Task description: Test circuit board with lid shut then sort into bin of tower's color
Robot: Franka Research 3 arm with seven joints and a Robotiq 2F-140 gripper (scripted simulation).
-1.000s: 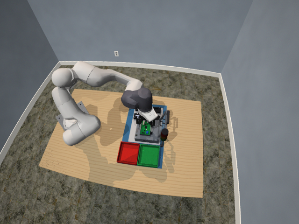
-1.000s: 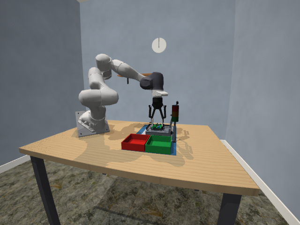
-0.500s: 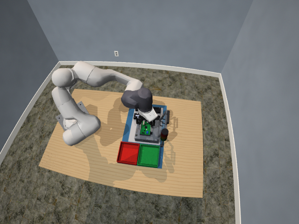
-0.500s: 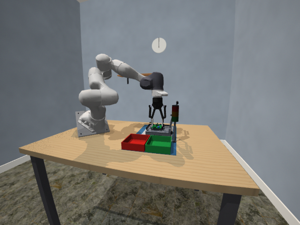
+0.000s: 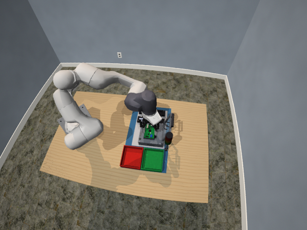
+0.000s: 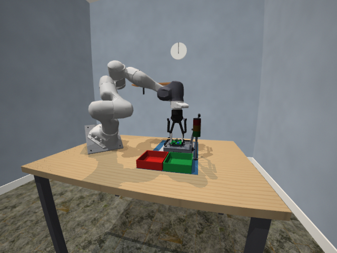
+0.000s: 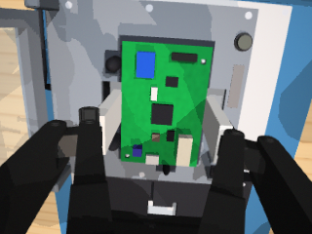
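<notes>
Right now my hand is 2 cm above the green circuit board. The rest, counted from my hand: tester plate (1 cm ahead, 3 cm below); then clear lid (12 cm ahead, 3 cm to the right, 8 cm above); then green bin (1 cm behind, 21 cm to the right, 9 cm below).
</notes>
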